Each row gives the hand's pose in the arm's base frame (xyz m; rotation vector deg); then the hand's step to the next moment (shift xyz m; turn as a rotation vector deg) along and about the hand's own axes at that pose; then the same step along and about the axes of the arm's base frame.
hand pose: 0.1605 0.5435 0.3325 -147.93 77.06 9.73
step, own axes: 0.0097 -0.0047 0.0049 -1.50 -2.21 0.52
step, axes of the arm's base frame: 0.0094 -0.0039 -0.0060 0.95 2.55 0.12
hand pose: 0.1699 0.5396 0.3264 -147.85 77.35 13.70
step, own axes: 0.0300 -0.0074 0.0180 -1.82 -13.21 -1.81
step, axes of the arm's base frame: 0.0223 -0.0147 -0.0238 9.93 8.27 3.74
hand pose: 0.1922 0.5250 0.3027 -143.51 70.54 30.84
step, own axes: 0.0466 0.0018 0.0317 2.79 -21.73 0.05
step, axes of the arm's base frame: 0.0185 -0.0199 -0.0494 18.99 10.89 0.85
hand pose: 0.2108 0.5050 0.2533 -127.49 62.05 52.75
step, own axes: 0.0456 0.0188 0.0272 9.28 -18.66 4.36
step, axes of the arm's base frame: -0.0042 -0.0142 -0.0544 17.92 8.94 -7.23
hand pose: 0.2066 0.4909 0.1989 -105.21 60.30 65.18
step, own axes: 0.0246 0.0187 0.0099 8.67 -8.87 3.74
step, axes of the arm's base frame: -0.0134 -0.0054 -0.0291 9.14 4.59 -7.95
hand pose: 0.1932 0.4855 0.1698 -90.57 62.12 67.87
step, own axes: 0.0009 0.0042 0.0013 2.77 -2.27 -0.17
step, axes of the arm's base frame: -0.0042 0.0001 -0.0017 2.69 0.02 -2.37
